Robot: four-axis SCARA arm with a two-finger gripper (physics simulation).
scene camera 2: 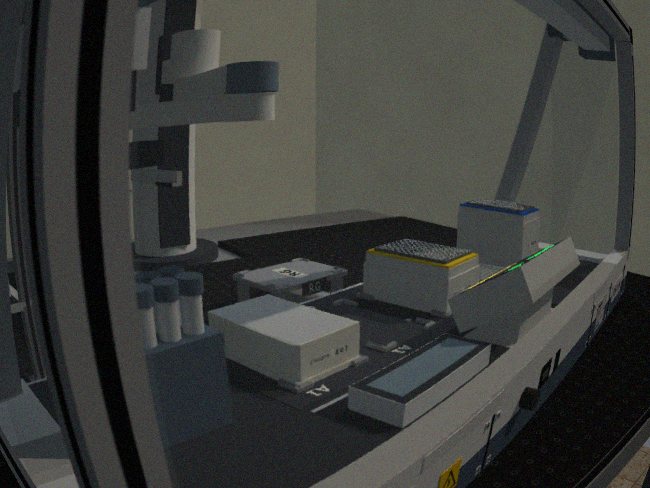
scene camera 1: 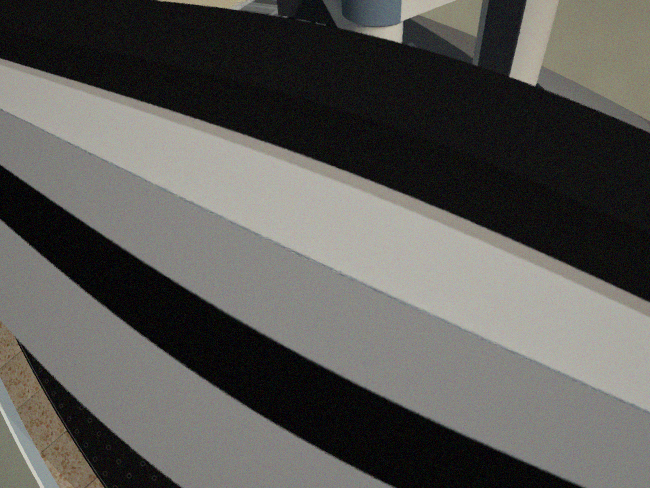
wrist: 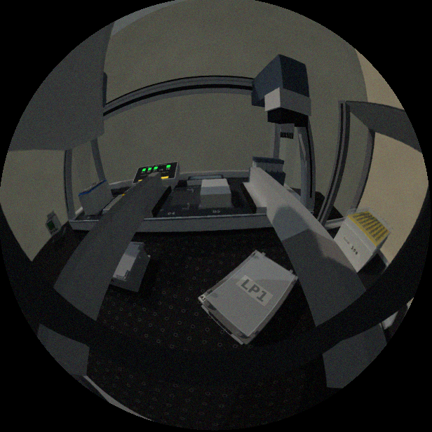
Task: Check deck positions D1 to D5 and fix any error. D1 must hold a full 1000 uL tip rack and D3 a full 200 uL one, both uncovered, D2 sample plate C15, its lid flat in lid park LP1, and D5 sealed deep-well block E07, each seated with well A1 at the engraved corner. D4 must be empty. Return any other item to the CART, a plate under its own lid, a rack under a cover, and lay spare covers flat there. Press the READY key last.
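My gripper (wrist: 204, 177) is shut and empty, high in front of the deck; its fingers do not show in the scene views. The white deep-well block (scene camera 2: 283, 336) (wrist: 215, 192) sits at D5. The D4 position (scene camera 2: 385, 328) (wrist: 181, 199) is bare between D5 and the yellow-edged tip rack (scene camera 2: 417, 273) at D3. The blue-edged tip rack (scene camera 2: 497, 228) (wrist: 95, 197) stands at D1. The plate at D2 is hidden. The lid park LP1 (wrist: 250, 295) bears a clear lid lying flat, low in the wrist view. The READY key cannot be made out.
The RG stand (scene camera 2: 291, 278) is behind the deck. A yellow-topped rack (wrist: 362, 240) stands at the right. A console (scene camera 2: 517, 294) (wrist: 157, 172) shows green lights. Capped tubes (scene camera 2: 178, 304), a trough (scene camera 2: 420, 378) and frame posts surround the deck. A frame beam (scene camera 1: 315, 210) blocks scene camera 1.
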